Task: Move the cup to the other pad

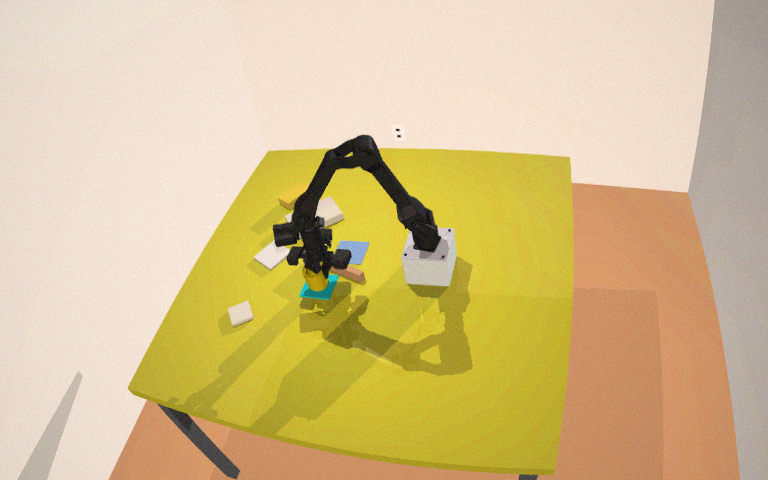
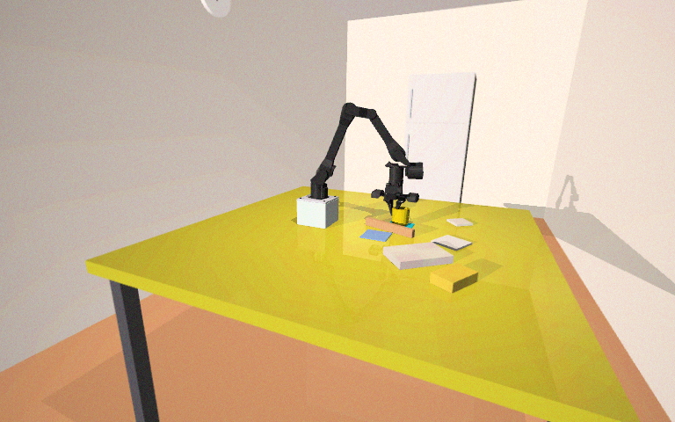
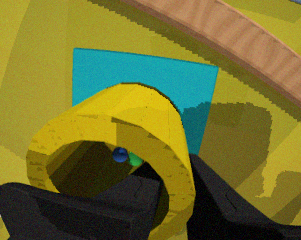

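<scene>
My gripper tip is 20 mm short of the yellow cup. Round my gripper tip: cyan pad (30 mm ahead, 10 mm to the left, 50 mm below); then green marble (20 mm ahead, 20 mm to the left, 20 mm below); then wooden bar (20 mm ahead, 80 mm to the right, 40 mm below).
</scene>
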